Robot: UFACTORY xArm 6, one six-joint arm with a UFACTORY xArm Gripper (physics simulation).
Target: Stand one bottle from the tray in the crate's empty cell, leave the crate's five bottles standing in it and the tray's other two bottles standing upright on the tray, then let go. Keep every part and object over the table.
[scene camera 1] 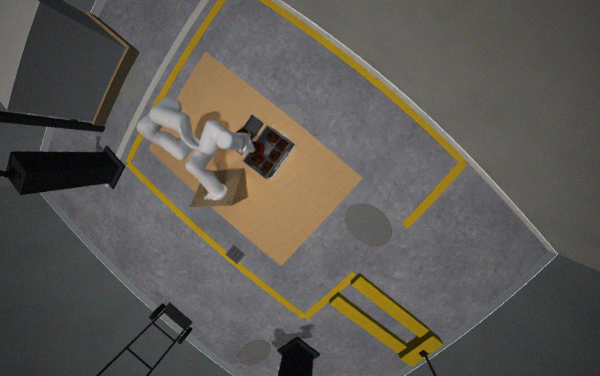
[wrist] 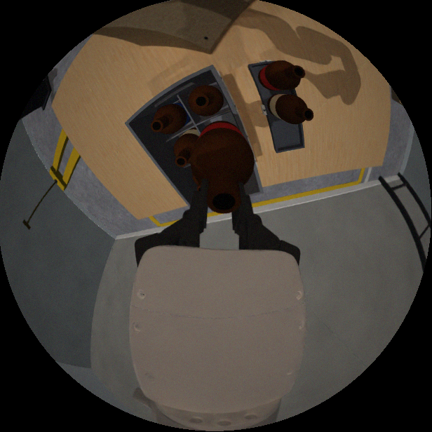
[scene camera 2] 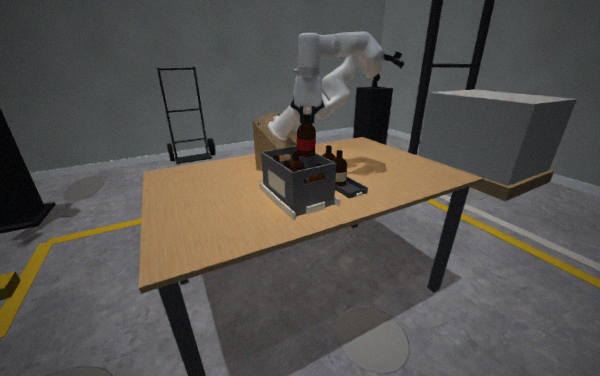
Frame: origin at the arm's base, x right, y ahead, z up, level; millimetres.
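Seen in the pictures: gripper, fingertip midpoint: [scene camera 1: 253,145] [scene camera 2: 306,125]; arm's base, link origin: [scene camera 1: 218,192] [scene camera 2: 277,131].
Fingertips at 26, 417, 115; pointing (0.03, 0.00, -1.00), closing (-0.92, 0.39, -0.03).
Note:
Pixels of each thing's top centre, then the offset from my fingertips to it, as dx, dy, dz. "pt": a spot on its surface instead. Level surfaces: height alone.
- brown bottle with a red label, top centre: [scene camera 2: 306,114] [scene camera 1: 248,146] -5, -16, +36
- grey crate, top centre: [scene camera 2: 296,157] [scene camera 1: 265,152] +46, -1, -121
- cream-label bottle, top centre: [scene camera 2: 339,150] -177, -38, -137
- tray, surface spot: [scene camera 2: 353,188] pt -209, +41, -292
- wooden table, surface height: dz -297
My gripper [scene camera 2: 307,116] [wrist: 220,190] is shut on the neck of a brown bottle with a red label [scene camera 2: 306,145] [wrist: 222,155]. The bottle hangs upright over the grey crate [scene camera 2: 320,194] [wrist: 232,102], its lower end near rim height in the scene camera 2 view; whether it is below the rim is unclear. In the scene camera 1 view, five crate bottles show, among them one bottle [scene camera 1: 282,145]; the empty middle cell lies on the tray side, partly covered by the held bottle. A red-label bottle [wrist: 280,75] and a cream-label bottle [wrist: 289,108] [scene camera 2: 341,169] stand on the tray [wrist: 289,139] [scene camera 2: 353,188].
The crate and tray stand close together on the wooden table [scene camera 1: 310,200] [scene camera 2: 200,215]. Pale low strips [scene camera 2: 277,201] run along the crate's base. The arm's brown pedestal [scene camera 1: 235,187] stands at the table's edge. A large grey box [scene camera 2: 480,135] is beyond the table's right side.

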